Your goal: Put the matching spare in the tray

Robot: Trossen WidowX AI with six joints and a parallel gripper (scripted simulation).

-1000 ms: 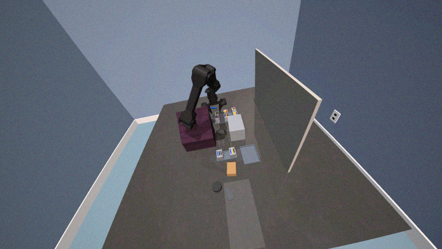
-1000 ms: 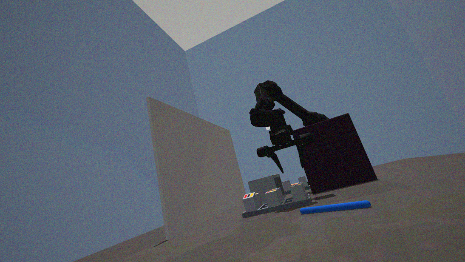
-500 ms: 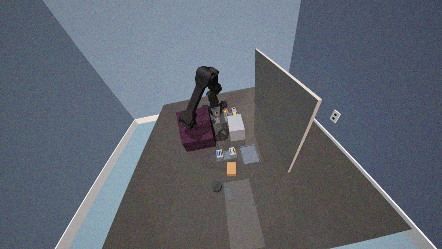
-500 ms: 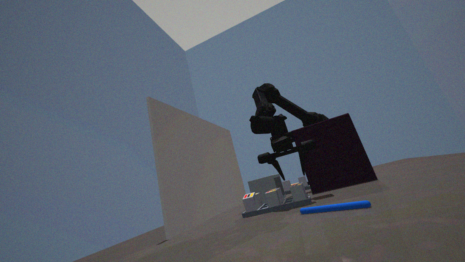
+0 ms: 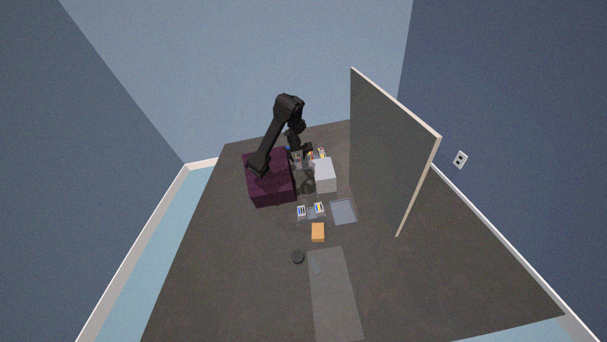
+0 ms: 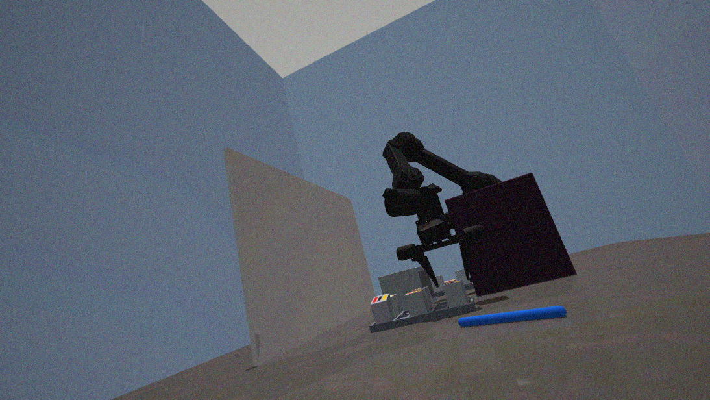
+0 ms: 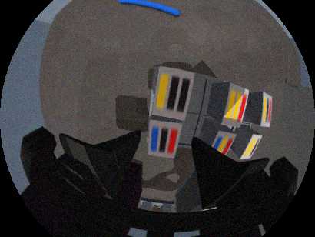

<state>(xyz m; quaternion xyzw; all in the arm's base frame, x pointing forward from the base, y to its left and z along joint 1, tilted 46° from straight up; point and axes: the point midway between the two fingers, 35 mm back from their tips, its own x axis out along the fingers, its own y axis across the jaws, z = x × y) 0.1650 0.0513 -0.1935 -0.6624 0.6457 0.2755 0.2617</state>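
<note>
Right now the grey spare block is 10 mm below my gripper tip. Round my gripper tip: grey tray (170 mm ahead, 370 mm to the right, 40 mm below); then mounted unit (120 mm ahead, 150 mm to the right); then blue rod (70 mm behind, 220 mm to the left, 40 mm below).
</note>
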